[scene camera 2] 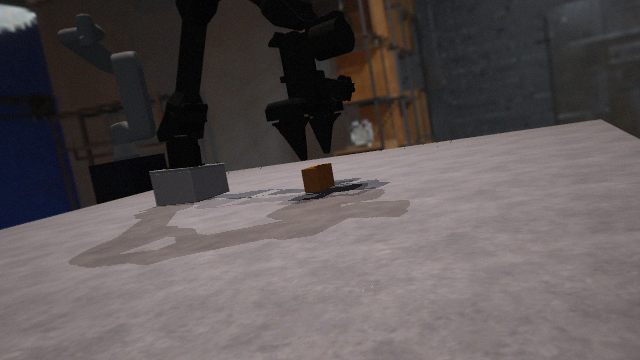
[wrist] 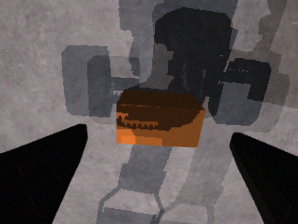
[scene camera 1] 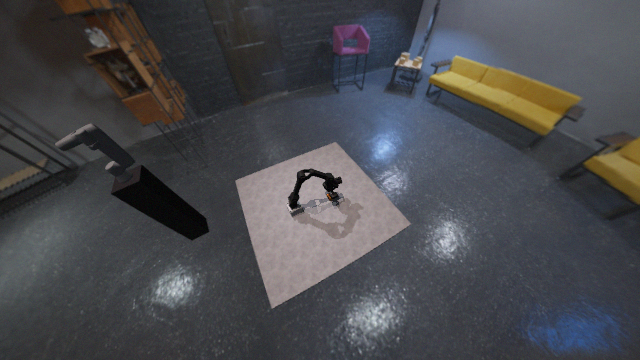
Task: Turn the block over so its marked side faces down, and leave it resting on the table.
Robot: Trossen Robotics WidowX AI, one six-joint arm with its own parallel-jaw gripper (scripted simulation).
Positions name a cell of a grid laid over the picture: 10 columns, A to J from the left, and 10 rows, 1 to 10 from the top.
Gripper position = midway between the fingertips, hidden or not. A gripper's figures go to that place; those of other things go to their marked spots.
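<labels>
My gripper (scene camera 2: E5) is 800 mm from the lens, and there's an orange block (scene camera 2: E5) that's 770 mm from the lens.
</labels>
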